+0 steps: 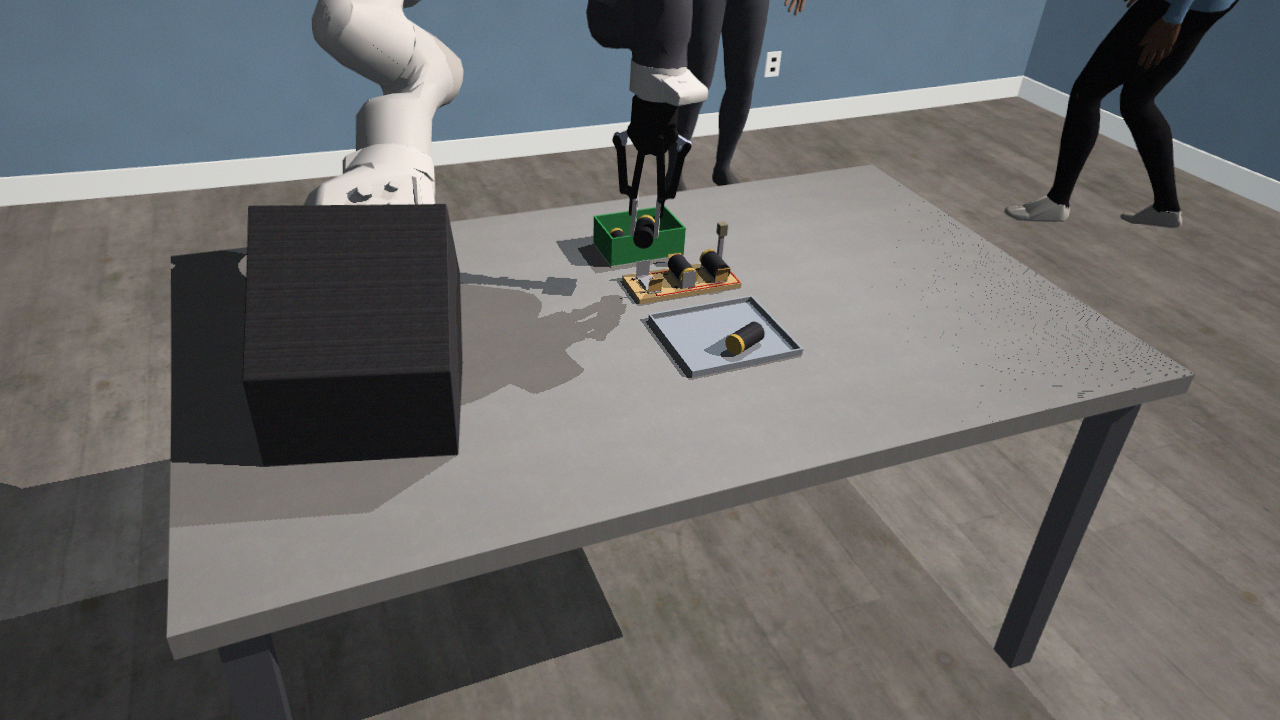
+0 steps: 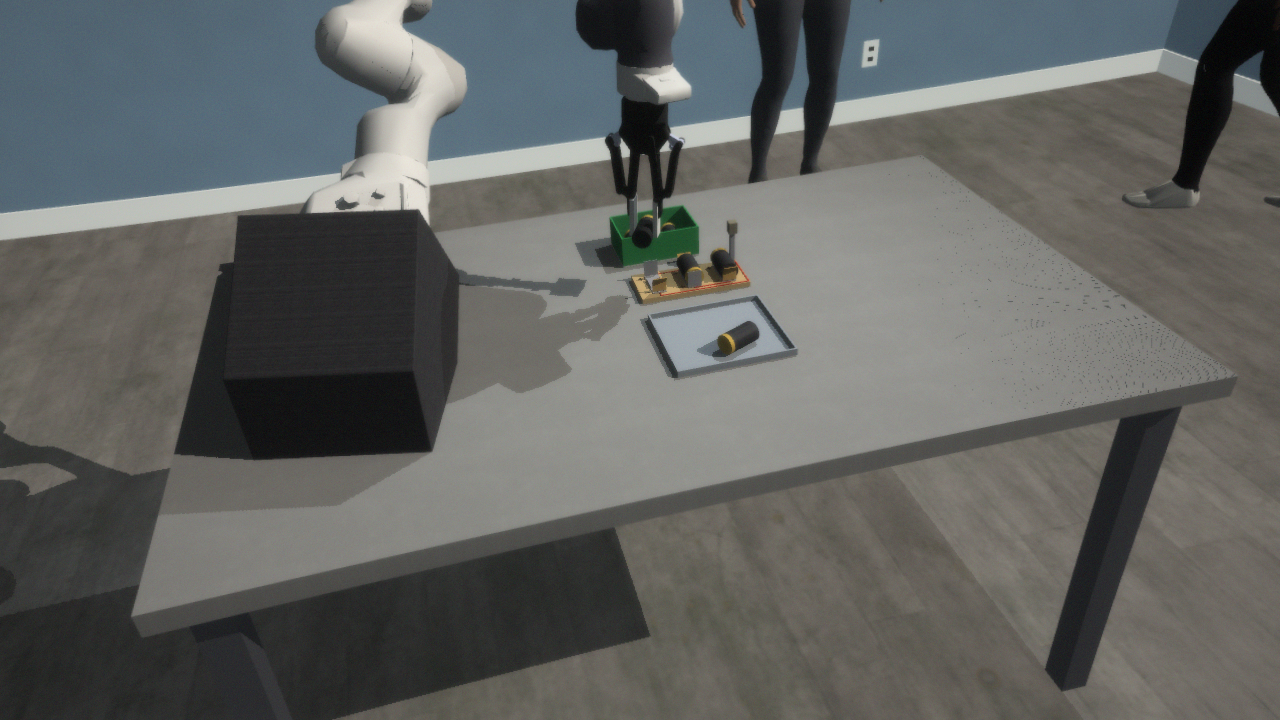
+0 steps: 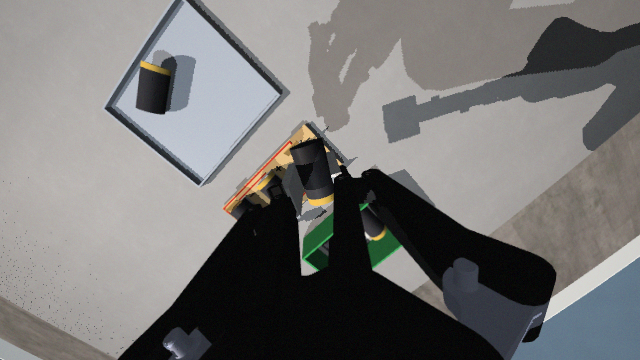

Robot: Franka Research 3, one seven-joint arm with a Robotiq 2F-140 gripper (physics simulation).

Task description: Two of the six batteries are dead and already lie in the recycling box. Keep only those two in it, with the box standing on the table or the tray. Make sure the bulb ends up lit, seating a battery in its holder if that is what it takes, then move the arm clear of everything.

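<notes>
My gripper point(image 1: 646, 222) point(image 2: 645, 222) point(image 3: 314, 169) is shut on a black battery with a yellow end point(image 1: 643, 236) point(image 2: 641, 236) point(image 3: 314, 167). It holds it in the air near the green recycling box point(image 1: 642, 251) point(image 2: 662, 249) and the wooden holder board point(image 1: 640, 293) point(image 2: 646, 292) point(image 3: 306, 132). Two batteries point(image 1: 681, 269) point(image 1: 714, 264) sit in the holder's middle and right places; its left place looks empty. A dull block on a post point(image 1: 721, 230) point(image 2: 732, 227), seemingly the bulb, shows no clear glow. Batteries point(image 1: 617, 232) point(image 3: 373, 225) lie in the box, partly hidden.
A shallow tray point(image 1: 689, 335) point(image 2: 684, 333) point(image 3: 220, 90) with one lying battery point(image 1: 744, 338) point(image 2: 738, 337) point(image 3: 153, 89) stands in front of the holder. A large black block point(image 1: 349, 295) point(image 2: 326, 295) stands at the table's left. A white arm point(image 1: 393, 125) rises behind it.
</notes>
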